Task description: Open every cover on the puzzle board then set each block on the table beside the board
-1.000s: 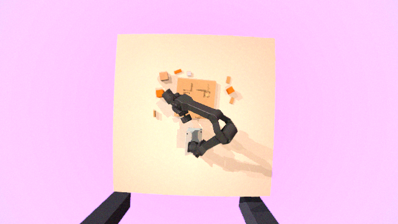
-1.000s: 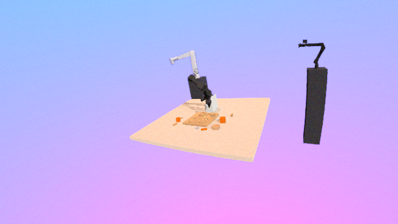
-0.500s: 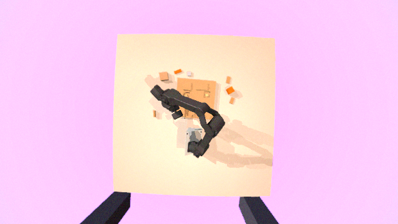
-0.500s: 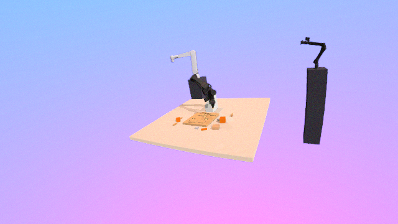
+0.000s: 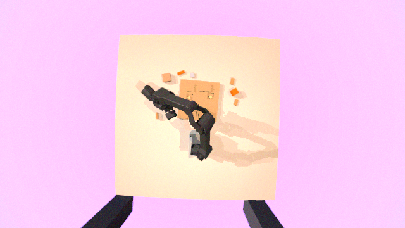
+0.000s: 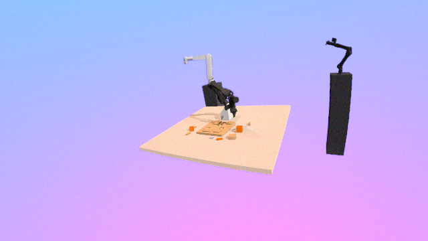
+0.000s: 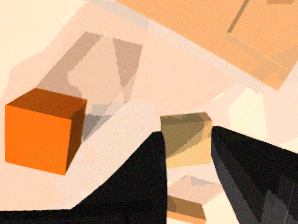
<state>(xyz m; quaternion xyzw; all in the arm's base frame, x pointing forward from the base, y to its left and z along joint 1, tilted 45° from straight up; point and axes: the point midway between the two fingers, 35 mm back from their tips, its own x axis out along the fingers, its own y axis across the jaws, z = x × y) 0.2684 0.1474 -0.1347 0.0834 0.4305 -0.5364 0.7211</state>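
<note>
My gripper tip is 17 cm to the left of the tan puzzle board, 10 cm above it and 5 cm short of it. From my gripper tip the other things lie so: orange bar: 26 cm ahead, 11 cm below, 3 cm to the right; then orange cube: 9 cm below, 8 cm to the left, 7 cm ahead.
</note>
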